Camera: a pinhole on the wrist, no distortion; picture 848 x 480 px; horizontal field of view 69.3 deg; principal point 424.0 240.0 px. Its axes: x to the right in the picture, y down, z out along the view. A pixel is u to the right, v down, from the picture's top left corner.
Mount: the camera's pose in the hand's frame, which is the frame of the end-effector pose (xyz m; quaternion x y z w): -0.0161 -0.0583 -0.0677 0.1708 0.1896 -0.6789 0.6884
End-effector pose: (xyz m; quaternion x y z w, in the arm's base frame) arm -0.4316 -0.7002 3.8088 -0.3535 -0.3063 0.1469 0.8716
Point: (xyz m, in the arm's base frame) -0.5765 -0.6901 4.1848
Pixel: 401 325
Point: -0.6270 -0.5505 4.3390
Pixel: 318 391
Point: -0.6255 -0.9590 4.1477
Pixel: 723 46
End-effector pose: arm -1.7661 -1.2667 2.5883 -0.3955 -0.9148 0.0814 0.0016
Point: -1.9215 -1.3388 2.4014
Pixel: 270 405
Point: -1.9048 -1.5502 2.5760
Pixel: outside the picture
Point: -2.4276 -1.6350 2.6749
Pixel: outside the picture
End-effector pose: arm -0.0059 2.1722 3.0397 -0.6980 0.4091 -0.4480 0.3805
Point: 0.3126 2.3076 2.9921
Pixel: 120 159
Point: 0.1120 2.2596 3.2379
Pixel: 700 310
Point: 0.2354 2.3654 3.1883
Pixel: 493 132
